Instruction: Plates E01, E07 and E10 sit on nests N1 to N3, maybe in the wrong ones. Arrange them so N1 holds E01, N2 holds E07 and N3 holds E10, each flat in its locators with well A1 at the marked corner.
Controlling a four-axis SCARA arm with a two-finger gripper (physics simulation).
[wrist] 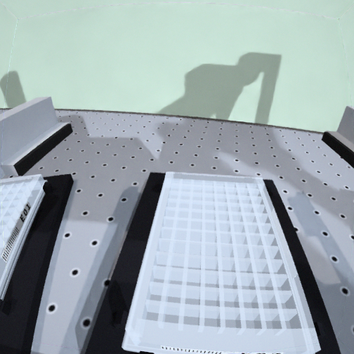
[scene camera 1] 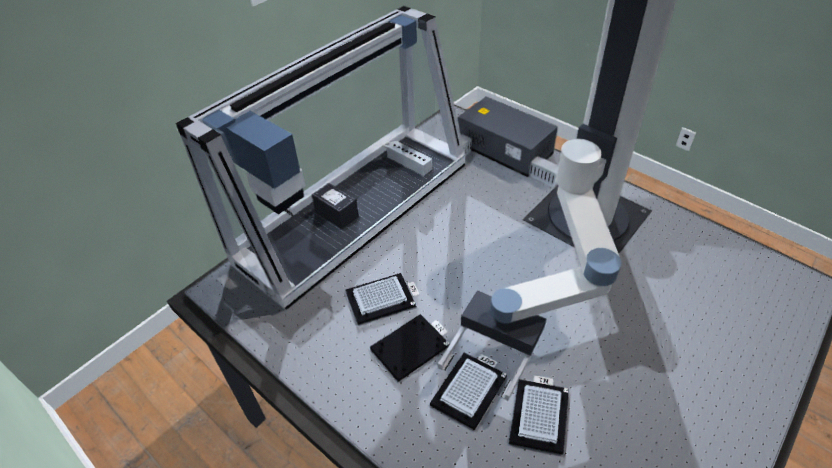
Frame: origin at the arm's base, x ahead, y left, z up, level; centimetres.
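Seen in the pictures: gripper, fingertip midpoint: (scene camera 1: 472, 381).
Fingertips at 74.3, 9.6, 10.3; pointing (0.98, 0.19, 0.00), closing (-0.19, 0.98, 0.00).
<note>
Pixels of each thing's top centre, then the offset from my fingertips to it, as dx, dy, dz. "spot": a spot on its surface instead. Level surfaces: height alone.
- nest N1, top centre: (scene camera 1: 540, 412) -6.9, +14.8, -6.9
- second white plate, top centre: (scene camera 1: 469, 385) -1.9, -2.0, -6.4
- black nest, top centre: (scene camera 1: 469, 386) -1.9, -2.0, -6.9
- third white plate, top centre: (scene camera 1: 379, 293) -8.6, -37.4, -6.4
- nest N3, surface spot: (scene camera 1: 358, 314) spot: -0.5, -37.6, -7.8
- Nest N2, top centre: (scene camera 1: 409, 342) -2.0, -20.9, -6.9
- blue head, surface spot: (scene camera 1: 261, 145) spot: +2.6, -58.3, +39.8
- dark block, surface spot: (scene camera 1: 335, 204) spot: -19.4, -64.4, +2.8
- dark grey box, surface spot: (scene camera 1: 507, 132) spot: -80.9, -45.9, +2.4
- perforated table, surface height: dz -9.0
A white plate (scene camera 1: 539, 412) (wrist: 14, 205), marked E01 in the wrist view, sits on nest N1 (scene camera 1: 521, 440) (wrist: 46, 250). A second white plate (scene camera 1: 470, 386) (wrist: 215, 250) sits on a black nest (scene camera 1: 440, 403) (wrist: 131, 250) whose tag seems to read OUT; its code is not readable. A third white plate (scene camera 1: 381, 294) sits on nest N3 (scene camera 1: 358, 314); its code is not readable. Nest N2 (scene camera 1: 409, 348) is bare. My gripper (scene camera 1: 477, 379) (wrist: 197, 113) is open and empty, above the OUT nest, with its fingers to either side of that plate. Well A1 cannot be made out.
A gantry frame (scene camera 1: 325, 66) with a blue head (scene camera 1: 261, 145) stands at the back left, a dark block (scene camera 1: 335, 204) on its deck. A dark grey box (scene camera 1: 507, 132) stands behind, near the arm's column (scene camera 1: 631, 110). Nests N1 and N2 flank the OUT nest closely on the perforated table (scene camera 1: 727, 325).
</note>
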